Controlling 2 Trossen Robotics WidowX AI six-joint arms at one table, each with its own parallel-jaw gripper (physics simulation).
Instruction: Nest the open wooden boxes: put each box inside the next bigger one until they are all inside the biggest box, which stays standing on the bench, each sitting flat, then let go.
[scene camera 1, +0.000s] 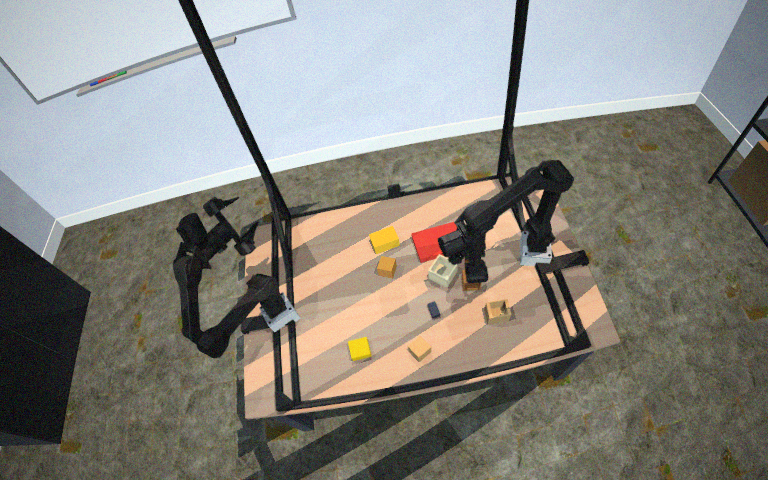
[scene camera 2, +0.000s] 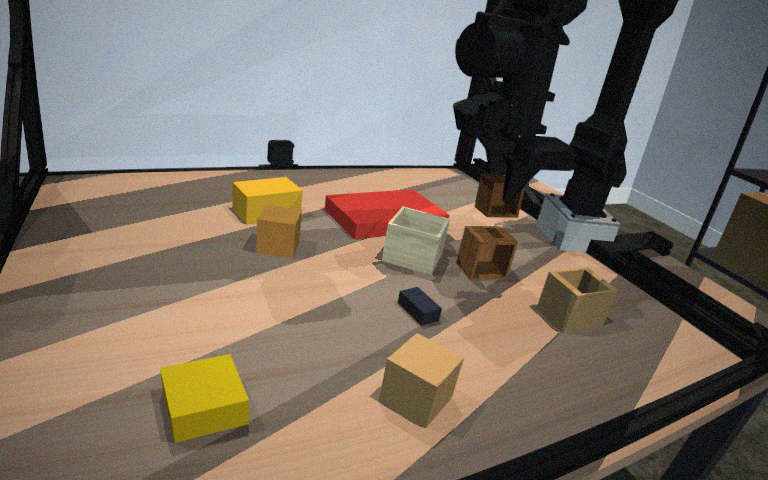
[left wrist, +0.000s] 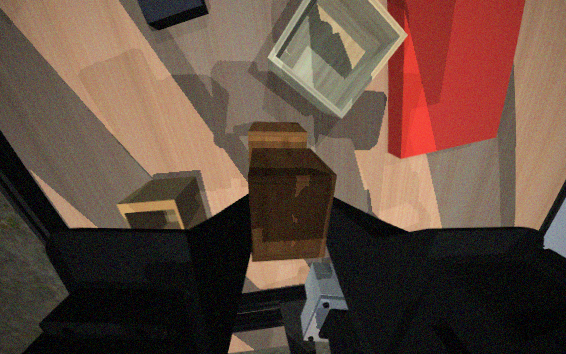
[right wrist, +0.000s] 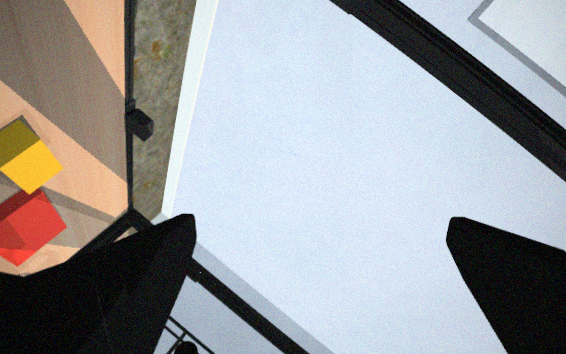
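Pixels of known places: left gripper, fingertip midpoint: (scene camera 1: 473, 266) (scene camera 2: 499, 196) (left wrist: 287, 199); right gripper, fingertip midpoint: (scene camera 1: 247, 209) (right wrist: 322, 228); left arm's base, origin of the base link: (scene camera 1: 537, 244) (scene camera 2: 582, 207) (left wrist: 345, 324); right arm's base, origin of the base link: (scene camera 1: 275, 308).
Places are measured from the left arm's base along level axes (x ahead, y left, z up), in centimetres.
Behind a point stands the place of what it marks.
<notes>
A pale green open box (scene camera 1: 442, 271) @(x 31.8, y 9.7, z -5.8 cm) (scene camera 2: 414, 249) @(x 32.5, y 14.4, z -3.1 cm) (left wrist: 327, 102) @(x 27.7, y 10.7, z -0.4 cm) stands upright, the biggest open box in view. A tan open box (scene camera 1: 498, 317) @(x 12.9, y 27.1, z -1.2 cm) (scene camera 2: 573, 308) @(x 15.6, y 27.8, z -2.4 cm) (left wrist: 165, 196) @(x 16.8, y 23.7, z -1.5 cm) stands upright near the right edge, apart from it. A brown box (scene camera 2: 471, 254) @(x 24.7, y 15.2, z -2.8 cm) (left wrist: 277, 137) @(x 24.4, y 14.0, z -0.2 cm) rests on the table between them, an opening facing scene camera 2. My left gripper (left wrist: 287, 199) @(x 22.0, y 13.2, z 5.2 cm) is shut on a smaller dark brown box (scene camera 2: 488, 195) @(x 24.3, y 14.8, z 5.7 cm) (left wrist: 290, 215) @(x 22.6, y 13.4, z 7.7 cm), held in the air behind the resting brown box in scene camera 2. Its inside is hidden in the left wrist view. My right gripper (scene camera 1: 244, 212) @(x 87.3, y 14.8, z 30.7 cm) (right wrist: 322, 228) @(x 87.3, y 14.8, z 30.7 cm) is open and empty, off the table's left side.
A red slab (scene camera 1: 427, 246) @(x 37.7, y 1.5, z -3.7 cm) (scene camera 2: 368, 212) @(x 37.5, y 2.0, z -3.7 cm) (left wrist: 460, 75) @(x 32.7, y -2.4, z -3.7 cm) lies behind the pale green box. A navy block (scene camera 1: 433, 309) @(x 33.4, y 24.6, z -4.4 cm) (scene camera 2: 419, 305) @(x 33.7, y 25.6, z -4.4 cm) lies in front. Yellow blocks (scene camera 1: 384, 240) (scene camera 2: 206, 390), an orange block (scene camera 1: 386, 266) @(x 50.3, y 12.0, z -1.1 cm) (scene camera 2: 277, 233) @(x 50.6, y 13.4, z -2.8 cm) and a tan block (scene camera 1: 419, 348) @(x 36.1, y 39.2, z -1.1 cm) (scene camera 2: 421, 379) @(x 37.1, y 41.0, z -1.3 cm) stand farther left.
</notes>
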